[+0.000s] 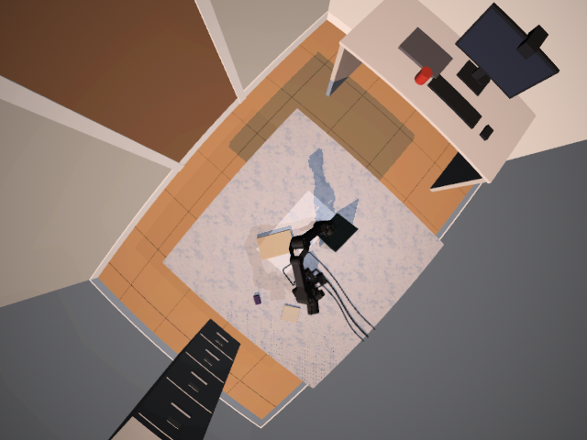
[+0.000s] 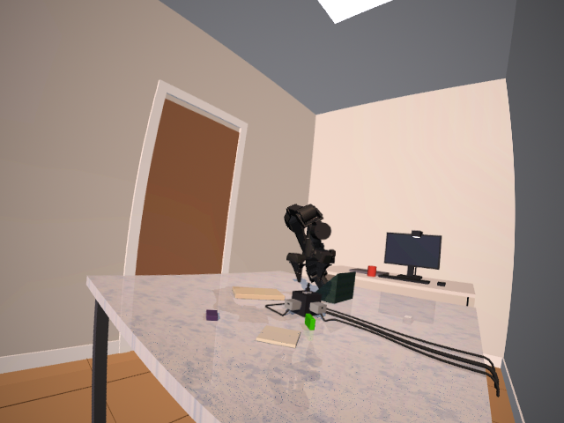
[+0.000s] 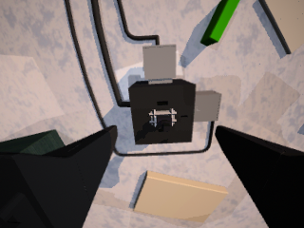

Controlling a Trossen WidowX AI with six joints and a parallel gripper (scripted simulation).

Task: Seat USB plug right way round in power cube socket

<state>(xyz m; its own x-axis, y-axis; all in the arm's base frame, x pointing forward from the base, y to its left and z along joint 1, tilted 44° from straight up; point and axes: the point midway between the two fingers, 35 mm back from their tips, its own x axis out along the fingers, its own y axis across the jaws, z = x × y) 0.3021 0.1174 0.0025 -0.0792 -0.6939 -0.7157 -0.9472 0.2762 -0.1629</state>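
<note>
My gripper tip is 2 cm above the dark USB plug. Also, from my gripper tip: metal-rimmed socket (5 cm below); then purple block (31 cm ahead, 14 cm to the right, 11 cm below); then green block (11 cm ahead, 10 cm below, 8 cm to the left).
</note>
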